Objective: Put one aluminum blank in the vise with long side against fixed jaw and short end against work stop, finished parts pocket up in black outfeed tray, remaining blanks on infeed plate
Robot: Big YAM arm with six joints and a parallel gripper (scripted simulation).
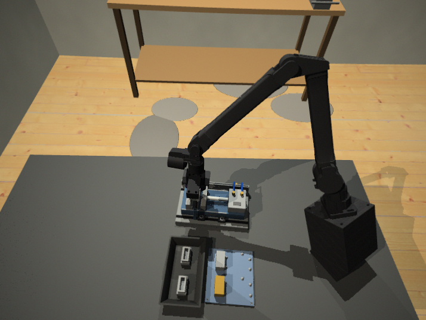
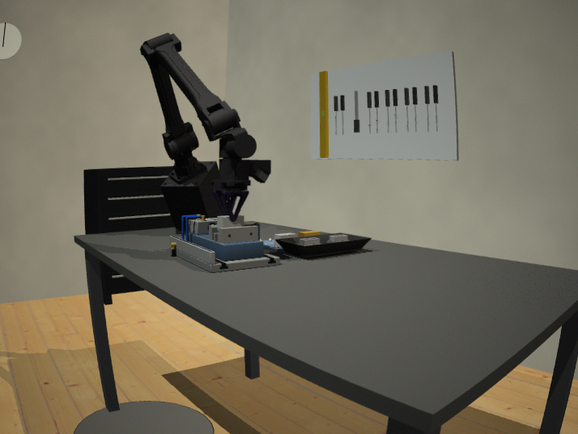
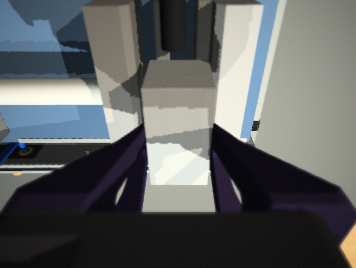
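Right now the gray aluminum blank is 2 cm below my hand. From my hand the other things lie so: moving jaw 4 cm below, 3 cm behind, 1 cm to the left; fixed jaw 4 cm below, 3 cm ahead; work stop rod 5 cm to the left, 3 cm below, 1 cm ahead.
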